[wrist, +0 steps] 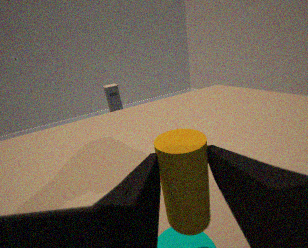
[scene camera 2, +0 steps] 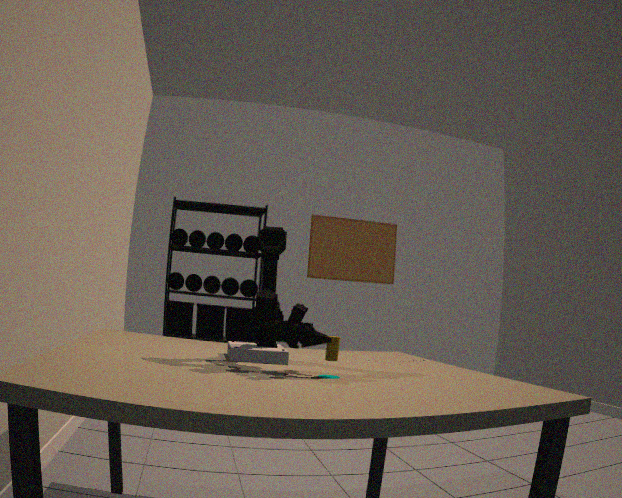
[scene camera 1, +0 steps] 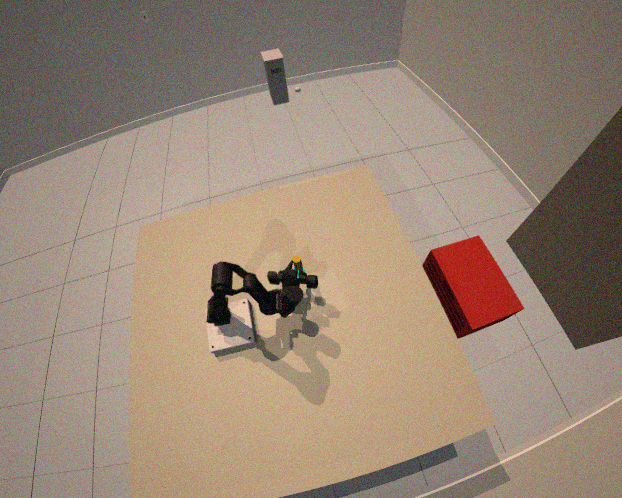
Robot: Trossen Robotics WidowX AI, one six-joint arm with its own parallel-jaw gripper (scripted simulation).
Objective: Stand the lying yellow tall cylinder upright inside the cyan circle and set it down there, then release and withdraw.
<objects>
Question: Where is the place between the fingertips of my gripper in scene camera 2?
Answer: At 332,340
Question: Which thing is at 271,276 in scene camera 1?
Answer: My gripper.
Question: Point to a yellow tall cylinder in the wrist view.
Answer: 182,156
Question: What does my gripper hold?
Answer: A yellow tall cylinder.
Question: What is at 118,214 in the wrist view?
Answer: My gripper.
</objects>
